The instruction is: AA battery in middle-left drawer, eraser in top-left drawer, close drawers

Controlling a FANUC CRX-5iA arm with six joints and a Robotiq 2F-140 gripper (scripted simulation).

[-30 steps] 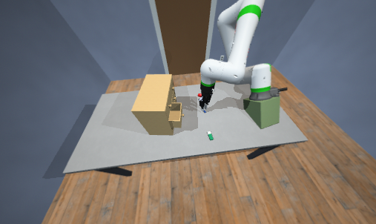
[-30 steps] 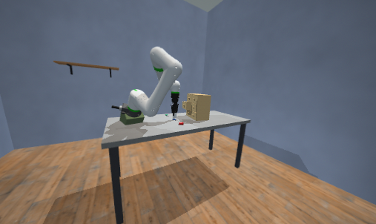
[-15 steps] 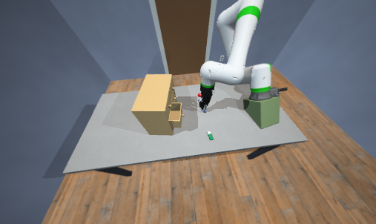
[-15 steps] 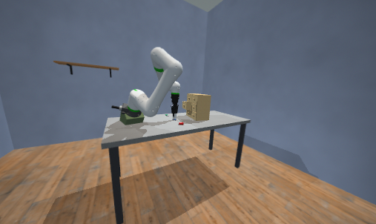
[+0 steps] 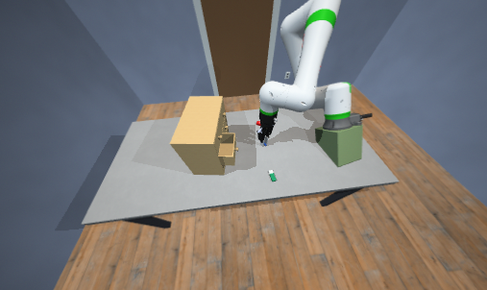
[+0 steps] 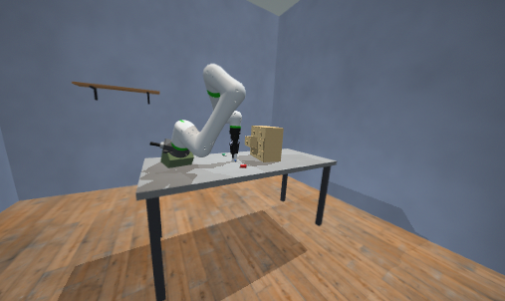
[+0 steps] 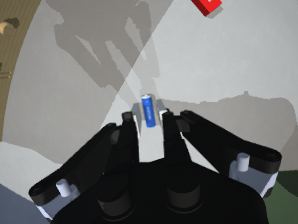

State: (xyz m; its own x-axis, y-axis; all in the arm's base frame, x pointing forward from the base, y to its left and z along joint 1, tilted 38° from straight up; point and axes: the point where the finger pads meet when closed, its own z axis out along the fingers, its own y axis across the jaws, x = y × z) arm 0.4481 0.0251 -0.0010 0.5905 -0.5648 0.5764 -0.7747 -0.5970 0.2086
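Now: hand 3 cm above the blue AA battery. The rest, counted from my hand: red block 2 cm ahead, 19 cm to the right, 2 cm below.
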